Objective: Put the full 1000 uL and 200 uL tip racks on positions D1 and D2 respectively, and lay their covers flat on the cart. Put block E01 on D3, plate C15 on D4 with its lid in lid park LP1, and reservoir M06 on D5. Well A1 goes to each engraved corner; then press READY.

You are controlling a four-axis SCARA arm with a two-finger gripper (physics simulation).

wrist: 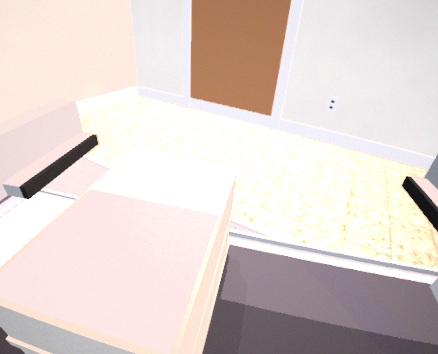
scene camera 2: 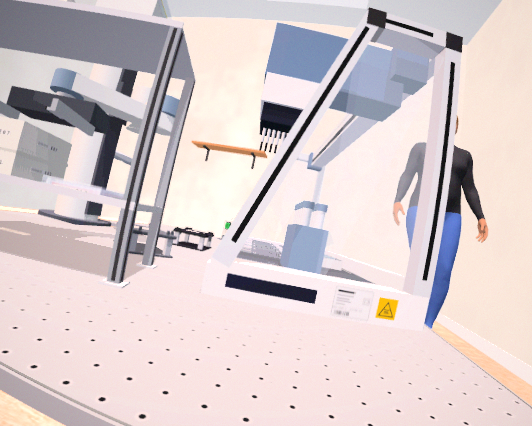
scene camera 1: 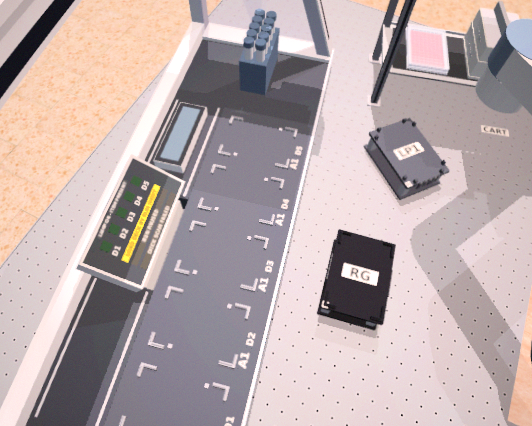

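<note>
My gripper (wrist: 246, 141) is open and empty in the wrist view, its black-padded fingers at the left and right edges. A pale box (wrist: 125, 250) shows beyond and below them, left of centre; its identity and exact distance are unclear. In scene camera 1, the corner brackets of D5 (scene camera 1: 282, 164), D4 (scene camera 1: 267, 220), D3 (scene camera 1: 249, 286) and D2 (scene camera 1: 228, 362) frame bare deck; D1 (scene camera 1: 218, 390) is partly cut off. The lid park LP1 (scene camera 1: 422, 157) has a bare top. A pink plate (scene camera 1: 427, 49) sits on the cart's shelf; its label is unreadable.
A black RG stand (scene camera 1: 357, 302) is beside the deck. A blue block with capped tubes (scene camera 1: 257, 75) stands at the deck's far end. A status panel (scene camera 1: 141, 222) lines its left side. The cart's post (scene camera 2: 145, 150) stands near the slanted deck frame (scene camera 2: 300, 135). A person (scene camera 2: 442, 215) stands behind.
</note>
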